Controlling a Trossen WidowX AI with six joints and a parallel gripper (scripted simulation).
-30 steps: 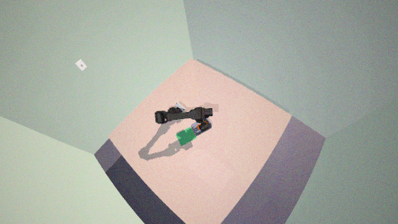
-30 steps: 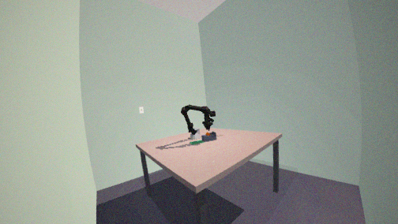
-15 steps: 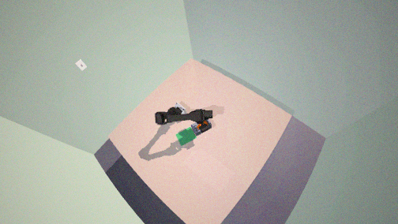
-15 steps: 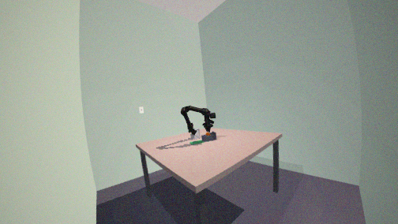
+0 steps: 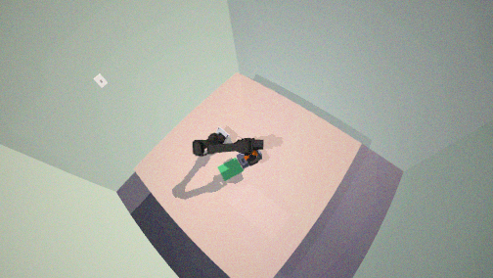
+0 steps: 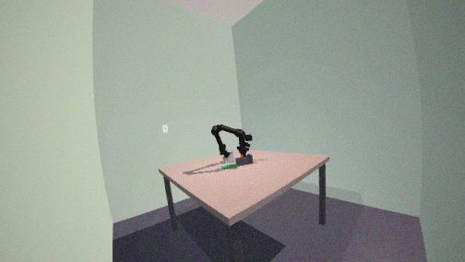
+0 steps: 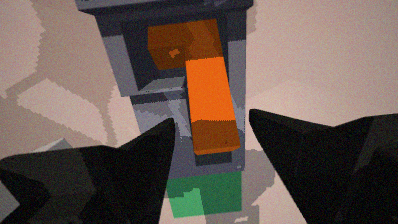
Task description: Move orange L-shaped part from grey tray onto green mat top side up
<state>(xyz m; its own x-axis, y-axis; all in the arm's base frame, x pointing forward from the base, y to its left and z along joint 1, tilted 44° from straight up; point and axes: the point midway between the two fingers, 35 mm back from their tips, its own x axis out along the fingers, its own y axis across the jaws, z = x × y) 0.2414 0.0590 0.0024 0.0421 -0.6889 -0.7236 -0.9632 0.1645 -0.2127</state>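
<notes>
The green mat lies 14 cm to the right of my gripper tip, 9 cm below it and 5 cm behind it. Also, from my gripper tip: orange L-shaped part 4 cm to the left, 3 cm below, 1 cm behind.
</notes>
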